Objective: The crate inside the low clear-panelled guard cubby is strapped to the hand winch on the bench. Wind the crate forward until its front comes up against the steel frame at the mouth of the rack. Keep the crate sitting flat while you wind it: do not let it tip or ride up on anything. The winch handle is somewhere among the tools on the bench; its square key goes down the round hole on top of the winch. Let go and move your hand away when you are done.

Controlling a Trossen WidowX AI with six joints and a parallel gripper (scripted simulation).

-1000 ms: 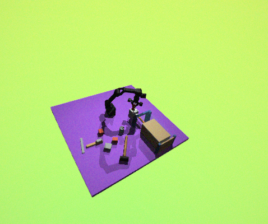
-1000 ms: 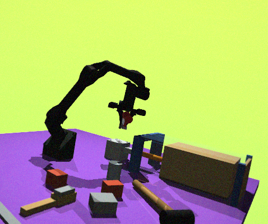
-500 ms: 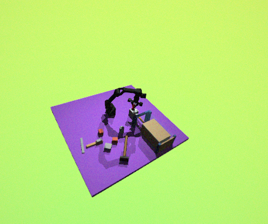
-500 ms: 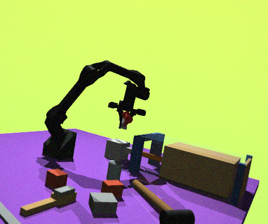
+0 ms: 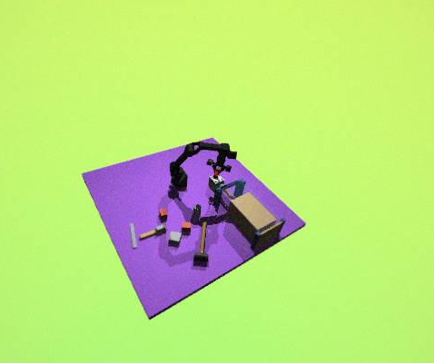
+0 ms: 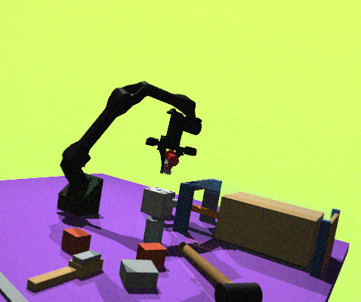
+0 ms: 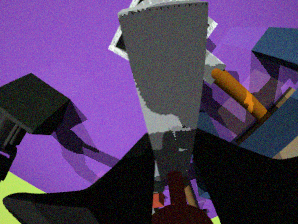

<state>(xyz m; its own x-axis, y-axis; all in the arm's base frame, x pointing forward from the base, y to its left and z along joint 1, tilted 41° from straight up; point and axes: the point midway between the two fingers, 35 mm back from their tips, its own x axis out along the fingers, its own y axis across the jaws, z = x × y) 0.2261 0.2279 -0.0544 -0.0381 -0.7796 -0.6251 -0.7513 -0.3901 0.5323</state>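
My gripper tip is now 2 cm below the winch handle. Also, from my gripper tip: red knob: 4 cm above, 3 cm to the right, 3 cm ahead; then grey winch: 15 cm below, 5 cm behind, 4 cm to the left; then grey block: 49 cm to the right, 26 cm ahead, 16 cm below.
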